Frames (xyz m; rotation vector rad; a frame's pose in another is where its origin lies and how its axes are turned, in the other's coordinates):
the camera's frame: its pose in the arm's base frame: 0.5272 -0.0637 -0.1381 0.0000 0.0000 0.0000
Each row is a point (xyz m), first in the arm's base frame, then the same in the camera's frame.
Working: the arm's base frame: its pose in the camera's frame: -0.5272 0.0637 0.1381 0.0000 0.0000 0.0000

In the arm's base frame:
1: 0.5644 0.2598 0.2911
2: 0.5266 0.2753 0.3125
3: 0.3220 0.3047 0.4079
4: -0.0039 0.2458 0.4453
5: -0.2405 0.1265 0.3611
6: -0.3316 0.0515 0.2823
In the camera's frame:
1: 0.0372 0.3235 0.4292
2: -0.0006 0.3390 0.4506
3: -0.2052 0.3684 0.5460
4: -0.5311 0.3095 0.5834
5: -0.7677 0.1902 0.4992
6: -0.8588 0.1152 0.4204

